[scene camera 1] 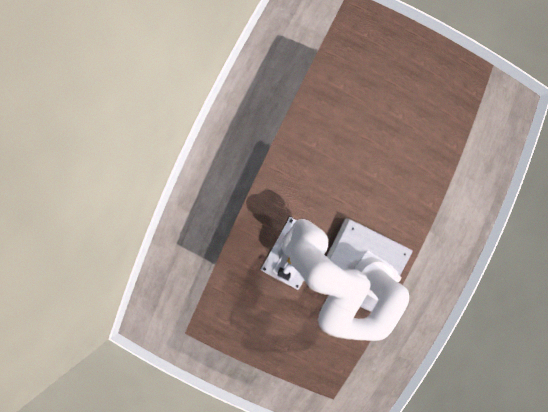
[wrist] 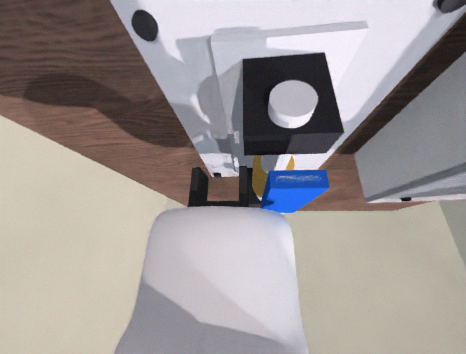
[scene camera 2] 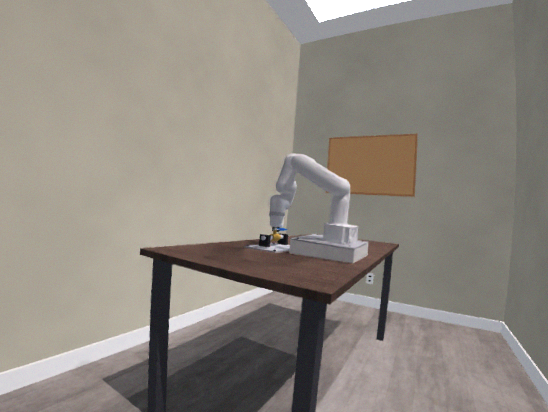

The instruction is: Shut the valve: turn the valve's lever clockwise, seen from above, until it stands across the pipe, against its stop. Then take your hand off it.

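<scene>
The valve's blue lever (scene camera 2: 283, 229) (wrist: 296, 194) stands at a slant to the pipe, partly turned, in the wrist view; the arm hides it in scene camera 1. The yellow valve body (scene camera 2: 276, 237) (wrist: 258, 176) is under it, between black end blocks (scene camera 1: 284, 273) (scene camera 2: 264, 240) (wrist: 285, 107), on a white plate (scene camera 1: 276, 255) (scene camera 2: 255, 247) (wrist: 172, 80). My gripper (wrist: 221, 186) is open, with its black fingers apart and no thing between them. It is low at the valve, with the lever just right of its right finger in the wrist view; whether they touch I cannot tell.
The robot's base box (scene camera 1: 380, 237) (scene camera 2: 327, 250) (wrist: 420, 145) stands close beside the valve plate on the brown table (scene camera 1: 380, 125) (scene camera 2: 225, 260) (wrist: 45, 45). The arm (scene camera 1: 340, 280) (scene camera 2: 320, 172) arches from it over the plate.
</scene>
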